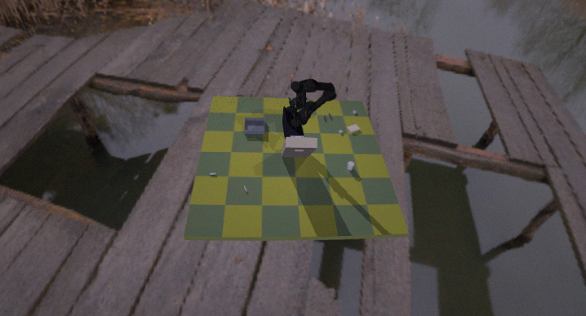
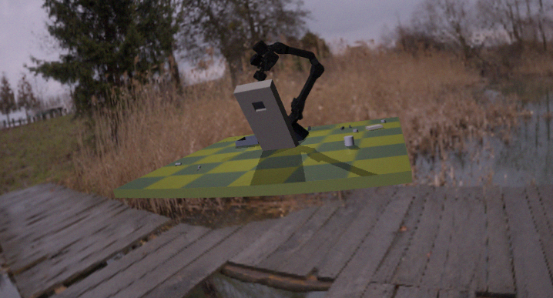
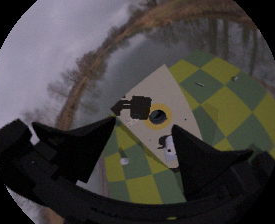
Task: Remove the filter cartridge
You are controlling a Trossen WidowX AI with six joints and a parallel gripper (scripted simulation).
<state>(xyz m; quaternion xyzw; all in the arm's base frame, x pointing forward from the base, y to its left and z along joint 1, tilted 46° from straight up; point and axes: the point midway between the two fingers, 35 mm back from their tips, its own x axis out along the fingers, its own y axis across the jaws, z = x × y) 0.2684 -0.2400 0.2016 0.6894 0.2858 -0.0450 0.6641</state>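
The filter cartridge lies 2 cm behind my gripper tip, 1 cm to the left of it and 17 cm below it. From my gripper tip the other things lie so: grey tray (39 cm behind, 25 cm to the right, 37 cm below); then flat white block (33 cm behind, 51 cm to the left, 37 cm below).
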